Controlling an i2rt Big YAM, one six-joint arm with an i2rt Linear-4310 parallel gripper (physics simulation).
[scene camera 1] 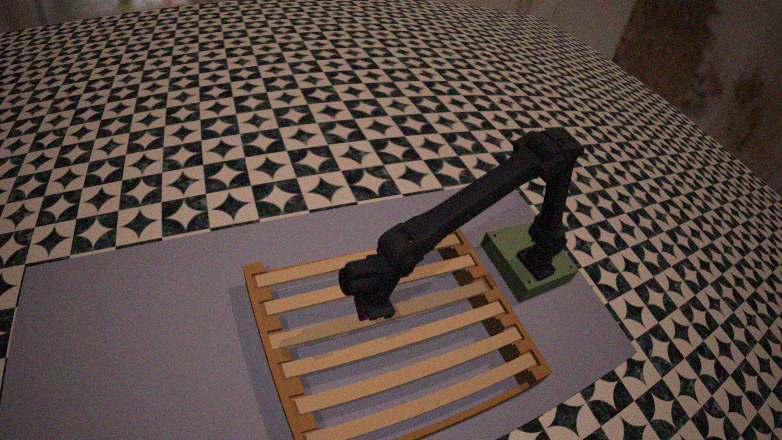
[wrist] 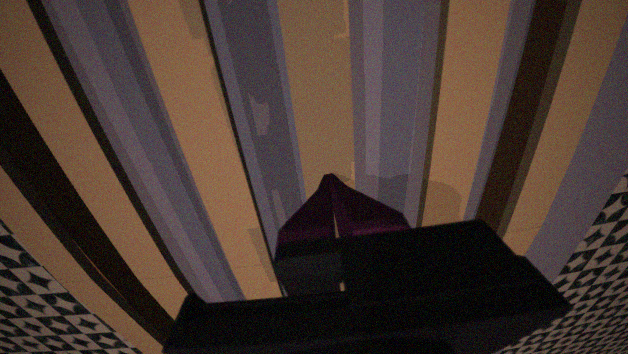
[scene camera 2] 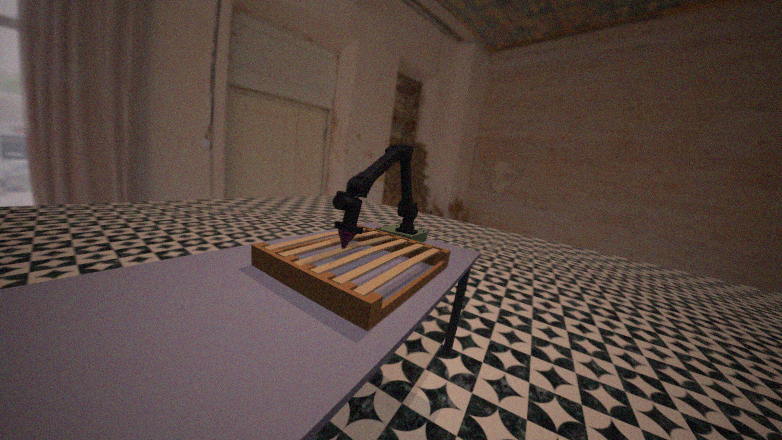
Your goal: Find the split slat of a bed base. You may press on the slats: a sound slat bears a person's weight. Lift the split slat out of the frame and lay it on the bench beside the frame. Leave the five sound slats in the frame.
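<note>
The bed base frame (scene camera 1: 287, 388) (scene camera 2: 311, 287) stands on the bench (scene camera 1: 136, 339) (scene camera 2: 164, 350), with all the pale wooden slats lying across it. My gripper (scene camera 1: 365, 316) (scene camera 2: 343, 246) (wrist: 329, 180) is shut with nothing between its fingers, pointing down at the third slat from the far side (scene camera 1: 311, 331) (scene camera 2: 317, 257) (wrist: 320, 90), near its middle. The fingertips are at or very close above this slat; contact is not clear. The slat lies in shadow. No crack is clear on any slat, and my arm hides parts of the far slats in scene camera 1.
The green base block (scene camera 1: 505, 251) (scene camera 2: 418, 235) of the arm stands beside the frame's right end in scene camera 1. The bench extends past the opposite end of the frame. My arm reaches over the far slats. The neighbouring slats run close on both sides of the fingers.
</note>
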